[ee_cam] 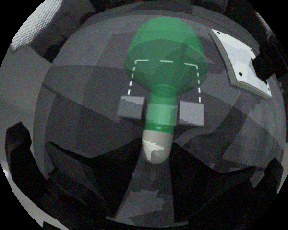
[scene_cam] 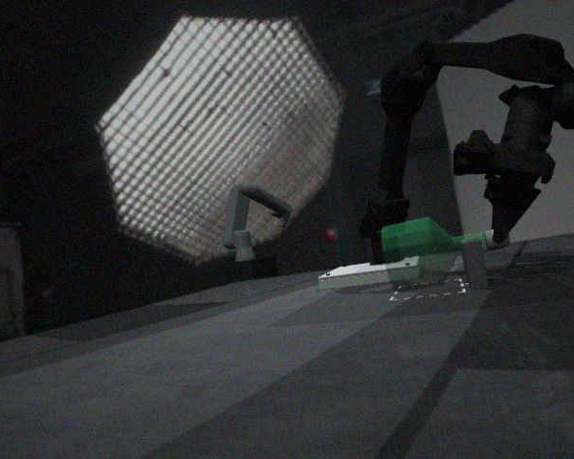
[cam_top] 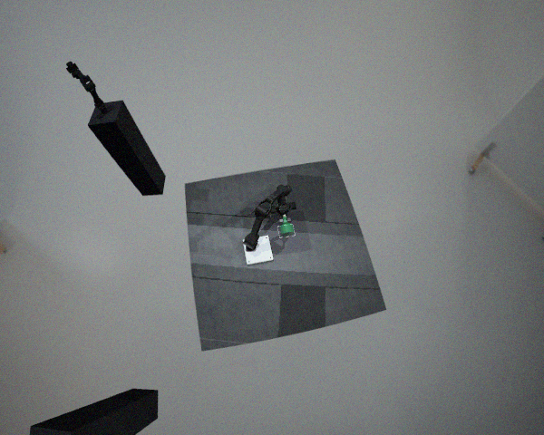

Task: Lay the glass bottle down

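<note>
Now: the green glass bottle 50 mm to the right of my gripper tip.
</note>
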